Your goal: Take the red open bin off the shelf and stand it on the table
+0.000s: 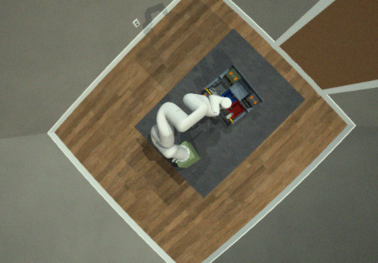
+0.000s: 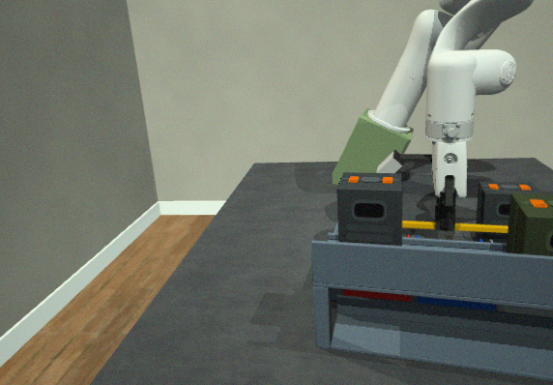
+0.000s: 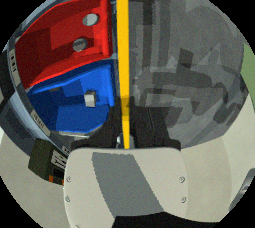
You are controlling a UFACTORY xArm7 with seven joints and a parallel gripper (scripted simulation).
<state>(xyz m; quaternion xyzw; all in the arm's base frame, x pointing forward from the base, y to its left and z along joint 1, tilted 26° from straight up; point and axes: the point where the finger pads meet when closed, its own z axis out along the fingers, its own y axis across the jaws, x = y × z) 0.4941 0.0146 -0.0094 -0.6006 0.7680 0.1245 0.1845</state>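
The blue bin is 100 mm ahead of my hand, 20 mm to the right of it and 40 mm below it. The rest, counted from my hand: grey bin: 130 mm ahead, 90 mm to the left, 40 mm below; then yellow bar: 20 mm below; then red open bin: 80 mm ahead, 130 mm to the right, 40 mm below.
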